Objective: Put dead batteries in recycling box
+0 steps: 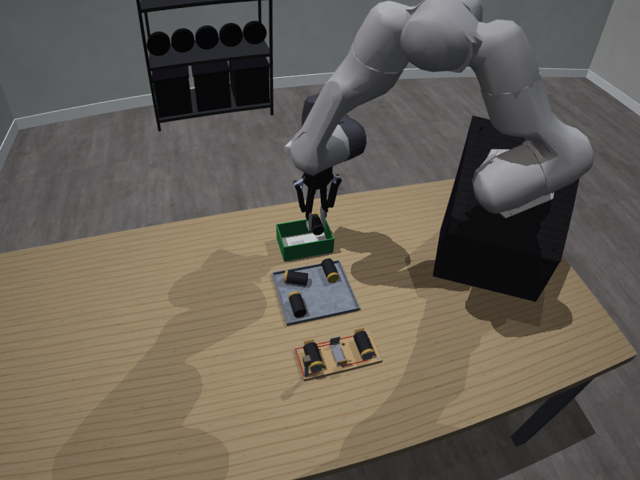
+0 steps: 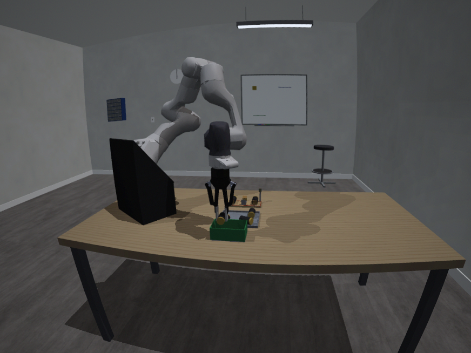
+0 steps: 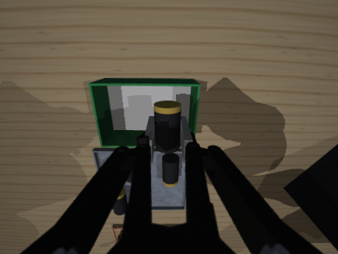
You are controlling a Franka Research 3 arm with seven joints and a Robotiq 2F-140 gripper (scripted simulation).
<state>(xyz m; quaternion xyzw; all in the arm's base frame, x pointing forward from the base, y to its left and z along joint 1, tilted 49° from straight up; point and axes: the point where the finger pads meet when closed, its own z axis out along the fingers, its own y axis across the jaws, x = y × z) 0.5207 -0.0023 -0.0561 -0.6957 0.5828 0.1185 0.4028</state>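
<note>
The green recycling box is 9 cm below my hand, 3 cm ahead of it and 1 cm to the left of it. The rest, counted from my hand: grey tray 18 cm to the left, 10 cm below; then bulb 45 cm to the left, 3 cm below, 1 cm ahead; then wooden holder board 39 cm to the left, 10 cm below, 6 cm behind.
</note>
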